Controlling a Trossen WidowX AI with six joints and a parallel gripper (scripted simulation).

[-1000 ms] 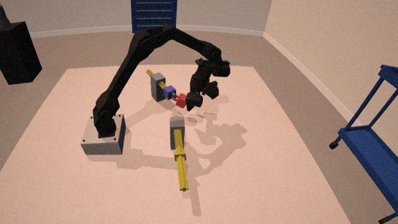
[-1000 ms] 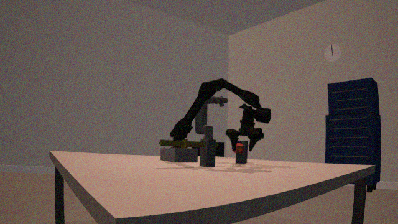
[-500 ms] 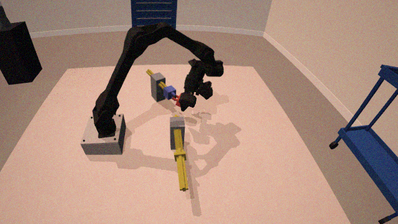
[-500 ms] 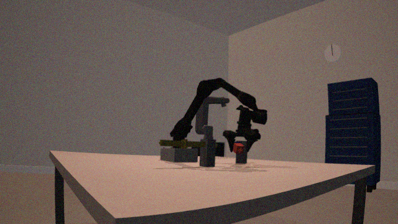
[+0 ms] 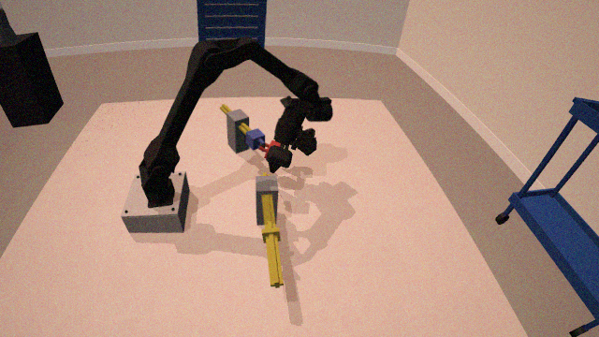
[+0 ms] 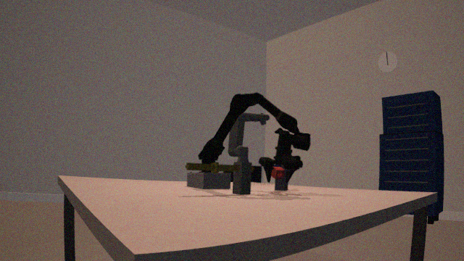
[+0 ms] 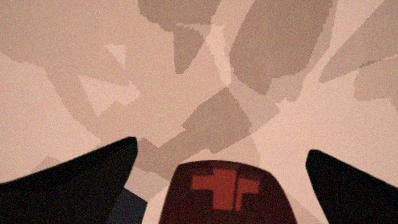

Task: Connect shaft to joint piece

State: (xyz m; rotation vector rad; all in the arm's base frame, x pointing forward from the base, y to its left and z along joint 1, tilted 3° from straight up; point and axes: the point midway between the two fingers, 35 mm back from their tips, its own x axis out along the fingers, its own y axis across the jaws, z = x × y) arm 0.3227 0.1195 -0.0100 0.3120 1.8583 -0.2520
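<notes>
The red piece lies 4 cm above my gripper tip and 1 cm behind it.
</notes>
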